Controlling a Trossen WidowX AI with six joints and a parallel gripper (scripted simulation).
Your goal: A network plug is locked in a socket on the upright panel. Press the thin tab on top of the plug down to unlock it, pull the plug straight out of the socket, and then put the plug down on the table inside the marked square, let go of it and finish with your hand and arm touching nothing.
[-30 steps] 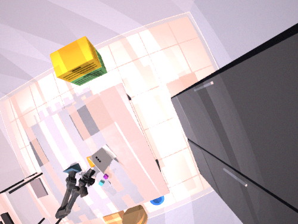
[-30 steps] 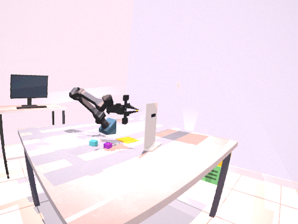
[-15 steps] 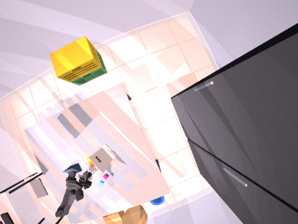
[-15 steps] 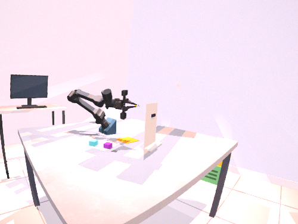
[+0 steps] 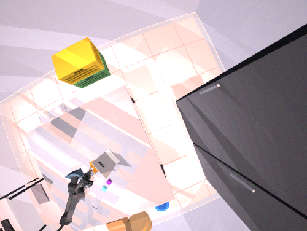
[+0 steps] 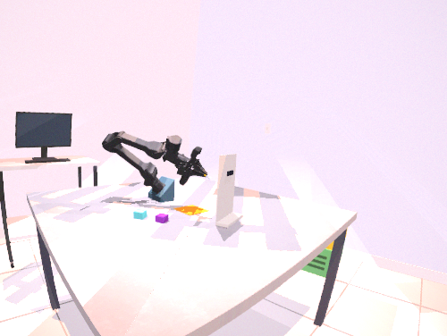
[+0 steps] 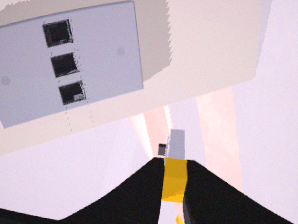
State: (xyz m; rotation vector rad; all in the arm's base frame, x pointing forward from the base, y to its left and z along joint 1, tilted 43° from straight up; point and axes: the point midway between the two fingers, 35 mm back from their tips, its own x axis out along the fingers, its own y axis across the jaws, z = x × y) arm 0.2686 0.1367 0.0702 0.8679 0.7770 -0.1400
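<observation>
Now: the orange marked square 6 cm behind my gripper tip, 3 cm to the right of it and 17 cm below it. Round my gripper tip: purple cube: 1 cm ahead, 23 cm to the right, 16 cm below; then yellow network plug: right at my gripper tip; then upright panel: 12 cm ahead, 2 cm to the left, 5 cm below.
</observation>
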